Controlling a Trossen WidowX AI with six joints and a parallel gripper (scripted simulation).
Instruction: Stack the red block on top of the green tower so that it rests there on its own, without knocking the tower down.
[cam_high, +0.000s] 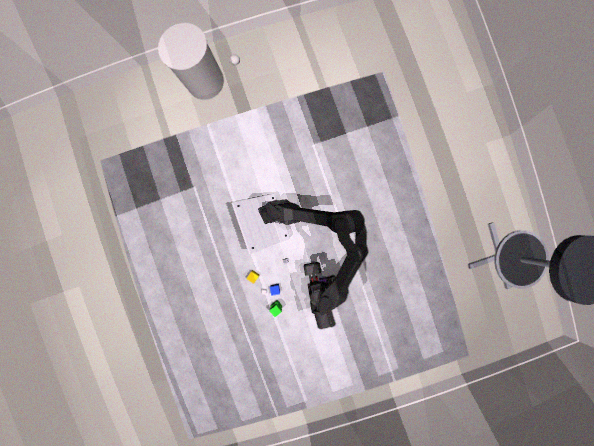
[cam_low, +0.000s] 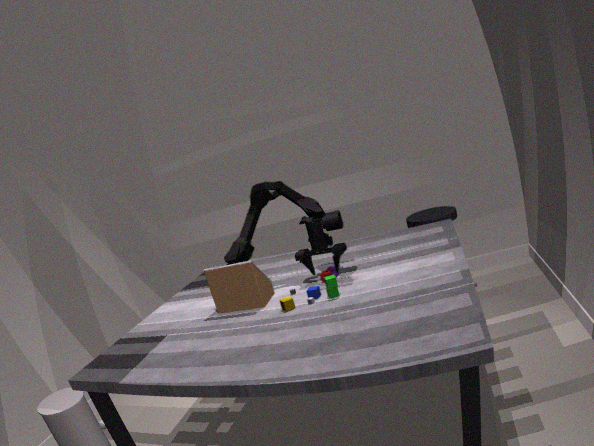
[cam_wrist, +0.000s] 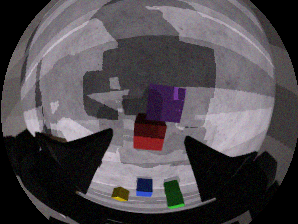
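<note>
The red block lies 1 cm below my gripper tip. From my gripper tip the other things lie so: purple block: 4 cm to the left, 2 cm ahead, 1 cm below; then yellow block: 22 cm to the right, 12 cm behind, 1 cm below; then blue block: 16 cm to the right, 4 cm behind, 1 cm below.
</note>
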